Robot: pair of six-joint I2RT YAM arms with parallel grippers.
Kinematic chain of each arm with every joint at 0, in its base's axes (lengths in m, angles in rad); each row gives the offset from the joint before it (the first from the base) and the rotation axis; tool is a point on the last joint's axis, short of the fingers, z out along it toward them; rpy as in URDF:
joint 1: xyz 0 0 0.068 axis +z
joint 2: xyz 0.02 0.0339 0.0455 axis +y
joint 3: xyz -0.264 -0.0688 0 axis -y
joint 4: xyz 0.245 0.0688 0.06 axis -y
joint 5: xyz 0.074 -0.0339 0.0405 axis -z
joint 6: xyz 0.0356 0 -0.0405 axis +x
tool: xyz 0 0 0 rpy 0 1.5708 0
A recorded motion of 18 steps. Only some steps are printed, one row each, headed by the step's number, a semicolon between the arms.
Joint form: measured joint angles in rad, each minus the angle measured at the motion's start. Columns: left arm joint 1, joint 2, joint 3, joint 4, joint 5, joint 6; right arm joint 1, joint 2, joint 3, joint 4, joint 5, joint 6.
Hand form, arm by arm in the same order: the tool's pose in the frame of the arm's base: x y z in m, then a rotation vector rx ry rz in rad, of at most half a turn. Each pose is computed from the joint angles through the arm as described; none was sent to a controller.
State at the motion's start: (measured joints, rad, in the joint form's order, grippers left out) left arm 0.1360 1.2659 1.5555 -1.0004 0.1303 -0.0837; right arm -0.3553 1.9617 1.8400 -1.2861 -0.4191 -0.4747
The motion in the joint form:
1: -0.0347 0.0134 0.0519 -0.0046 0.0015 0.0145; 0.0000 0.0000 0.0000 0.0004 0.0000 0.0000
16: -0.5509 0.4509 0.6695 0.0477 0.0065 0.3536; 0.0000 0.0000 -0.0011 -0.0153 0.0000 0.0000
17: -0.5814 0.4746 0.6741 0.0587 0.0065 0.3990; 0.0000 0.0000 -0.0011 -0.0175 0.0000 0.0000
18: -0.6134 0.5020 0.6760 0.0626 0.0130 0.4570; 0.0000 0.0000 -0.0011 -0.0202 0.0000 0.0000
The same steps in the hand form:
1: 0.2412 0.0198 0.4337 -0.1203 2.2408 -0.1307; 0.3692 -0.1215 0.2823 -0.2150 2.7825 0.4509
16: 0.3109 -0.1423 0.4993 0.7592 1.8701 -0.2300; 0.3675 -0.1209 0.2817 -0.2110 2.7962 0.4627
17: 0.3146 -0.1556 0.4940 0.8319 1.8471 -0.2207; 0.3673 -0.1208 0.2817 -0.2105 2.7980 0.4642
18: 0.3185 -0.1705 0.4857 0.9252 1.8252 -0.2115; 0.3671 -0.1207 0.2817 -0.2098 2.8002 0.4661

